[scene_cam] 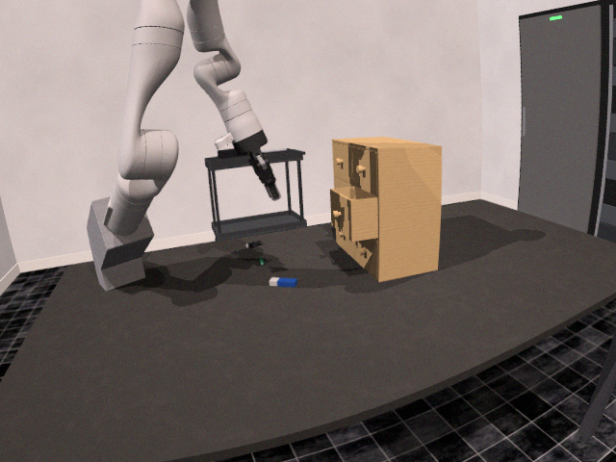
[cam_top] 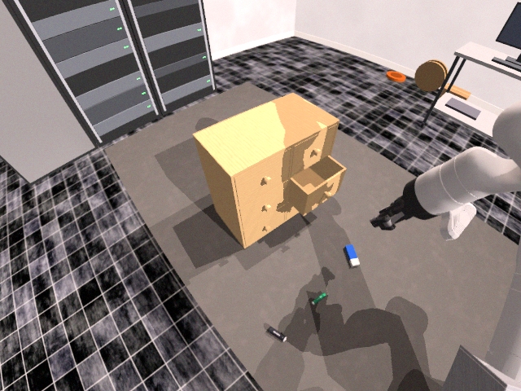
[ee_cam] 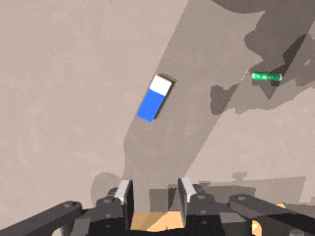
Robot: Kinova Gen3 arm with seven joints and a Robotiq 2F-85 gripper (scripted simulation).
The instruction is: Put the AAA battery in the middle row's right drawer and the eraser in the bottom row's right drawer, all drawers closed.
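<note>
The green AAA battery lies 1 cm ahead of my hand, 16 cm to the left of it and 23 cm below it. From my hand the other things lie so: dark AAA battery (3 cm ahead, 31 cm to the left, 23 cm below); white eraser (23 cm below).
</note>
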